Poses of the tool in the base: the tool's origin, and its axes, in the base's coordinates. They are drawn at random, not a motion.
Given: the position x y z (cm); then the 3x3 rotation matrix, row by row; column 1 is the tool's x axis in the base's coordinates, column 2 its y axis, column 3 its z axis. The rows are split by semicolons.
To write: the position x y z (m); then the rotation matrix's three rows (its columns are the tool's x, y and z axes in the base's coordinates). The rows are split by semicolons. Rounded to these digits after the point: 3 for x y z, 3 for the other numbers.
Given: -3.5, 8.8, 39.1; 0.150, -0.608, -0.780; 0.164, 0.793, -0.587; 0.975, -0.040, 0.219
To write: -0.035, 0.088, 0.391; 0.150, -0.608, -0.780; 0.164, 0.793, -0.587; 0.975, -0.040, 0.219
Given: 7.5, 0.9, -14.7; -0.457, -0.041, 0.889; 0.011, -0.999, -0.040; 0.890, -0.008, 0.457
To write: 0.075, 0.009, -0.147; -0.457, -0.041, 0.889; 0.011, -0.999, -0.040; 0.890, -0.008, 0.457
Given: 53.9, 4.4, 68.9; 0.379, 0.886, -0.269; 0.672, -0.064, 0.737; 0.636, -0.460, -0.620
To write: 0.539, 0.044, 0.689; 0.379, 0.886, -0.269; 0.672, -0.064, 0.737; 0.636, -0.460, -0.620
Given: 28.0, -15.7, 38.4; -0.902, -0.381, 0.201; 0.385, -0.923, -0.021; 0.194, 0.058, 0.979
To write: 0.280, -0.157, 0.384; -0.902, -0.381, 0.201; 0.385, -0.923, -0.021; 0.194, 0.058, 0.979
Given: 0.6, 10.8, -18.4; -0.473, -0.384, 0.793; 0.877, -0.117, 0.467; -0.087, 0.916, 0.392
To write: 0.006, 0.108, -0.184; -0.473, -0.384, 0.793; 0.877, -0.117, 0.467; -0.087, 0.916, 0.392
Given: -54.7, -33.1, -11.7; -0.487, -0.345, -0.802; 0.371, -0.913, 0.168; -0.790, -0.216, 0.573
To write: -0.547, -0.331, -0.117; -0.487, -0.345, -0.802; 0.371, -0.913, 0.168; -0.790, -0.216, 0.573
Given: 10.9, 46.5, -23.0; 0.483, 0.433, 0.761; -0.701, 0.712, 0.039; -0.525, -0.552, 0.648
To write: 0.109, 0.465, -0.230; 0.483, 0.433, 0.761; -0.701, 0.712, 0.039; -0.525, -0.552, 0.648
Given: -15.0, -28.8, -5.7; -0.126, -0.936, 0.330; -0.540, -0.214, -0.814; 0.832, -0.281, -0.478
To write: -0.150, -0.288, -0.057; -0.126, -0.936, 0.330; -0.540, -0.214, -0.814; 0.832, -0.281, -0.478
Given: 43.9, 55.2, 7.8; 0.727, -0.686, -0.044; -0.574, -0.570, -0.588; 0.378, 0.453, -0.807
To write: 0.439, 0.552, 0.078; 0.727, -0.686, -0.044; -0.574, -0.570, -0.588; 0.378, 0.453, -0.807
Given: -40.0, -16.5, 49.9; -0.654, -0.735, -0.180; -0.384, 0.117, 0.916; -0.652, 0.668, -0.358
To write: -0.400, -0.165, 0.499; -0.654, -0.735, -0.180; -0.384, 0.117, 0.916; -0.652, 0.668, -0.358
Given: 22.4, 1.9, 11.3; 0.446, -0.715, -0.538; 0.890, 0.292, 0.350; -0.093, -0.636, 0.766
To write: 0.224, 0.019, 0.113; 0.446, -0.715, -0.538; 0.890, 0.292, 0.350; -0.093, -0.636, 0.766
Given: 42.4, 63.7, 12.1; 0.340, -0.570, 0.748; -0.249, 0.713, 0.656; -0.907, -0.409, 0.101
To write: 0.424, 0.637, 0.121; 0.340, -0.570, 0.748; -0.249, 0.713, 0.656; -0.907, -0.409, 0.101
